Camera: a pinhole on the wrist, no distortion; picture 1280 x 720 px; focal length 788.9 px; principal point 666.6 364.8 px. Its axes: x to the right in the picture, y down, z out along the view. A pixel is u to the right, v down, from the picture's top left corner.
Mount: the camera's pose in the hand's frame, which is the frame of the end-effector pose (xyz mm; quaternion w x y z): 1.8 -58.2 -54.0 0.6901 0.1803 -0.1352 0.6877
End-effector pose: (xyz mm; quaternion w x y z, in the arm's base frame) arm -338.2 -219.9 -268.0 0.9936 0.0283 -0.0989 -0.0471
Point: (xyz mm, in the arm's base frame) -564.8 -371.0 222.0
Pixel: 924.0 579.0
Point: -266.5 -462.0 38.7
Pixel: 696.4 108.6
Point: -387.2 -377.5 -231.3
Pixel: 413.7 562.6
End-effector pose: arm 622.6 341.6 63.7 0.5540 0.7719 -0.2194 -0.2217
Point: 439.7 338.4 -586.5
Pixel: 178.2 524.5
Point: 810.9 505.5 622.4
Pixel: behind the camera
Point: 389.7 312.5 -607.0
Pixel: 242.0 546.0
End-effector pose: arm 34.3 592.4 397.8 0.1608 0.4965 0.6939 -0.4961
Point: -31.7 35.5 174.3
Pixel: 1237.4 583.9
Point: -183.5 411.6 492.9
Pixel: 476.3 601.7
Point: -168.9 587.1 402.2
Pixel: outside the picture
